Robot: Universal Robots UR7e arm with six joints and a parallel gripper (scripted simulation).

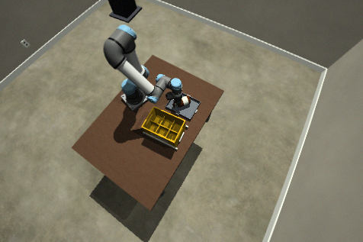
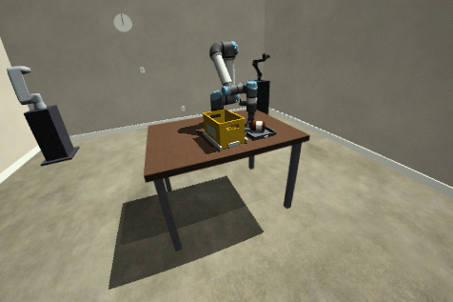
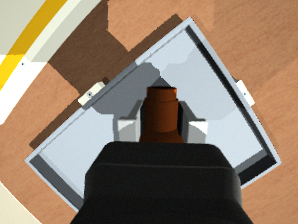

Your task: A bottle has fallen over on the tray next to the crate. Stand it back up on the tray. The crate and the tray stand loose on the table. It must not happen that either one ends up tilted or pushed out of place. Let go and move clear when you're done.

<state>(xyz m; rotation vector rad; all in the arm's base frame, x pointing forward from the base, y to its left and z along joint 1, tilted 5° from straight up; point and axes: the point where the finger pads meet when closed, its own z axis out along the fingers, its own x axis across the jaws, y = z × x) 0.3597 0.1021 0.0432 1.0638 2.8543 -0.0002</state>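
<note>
Now: hand 3 cm short of the brown bottle, 4 cm to the right of it and 1 cm above it. The rest, counted from my hand: yellow crate (3 cm ahead, 23 cm to the right, 4 cm above); then tray (5 cm ahead, 4 cm to the left, 4 cm below).
</note>
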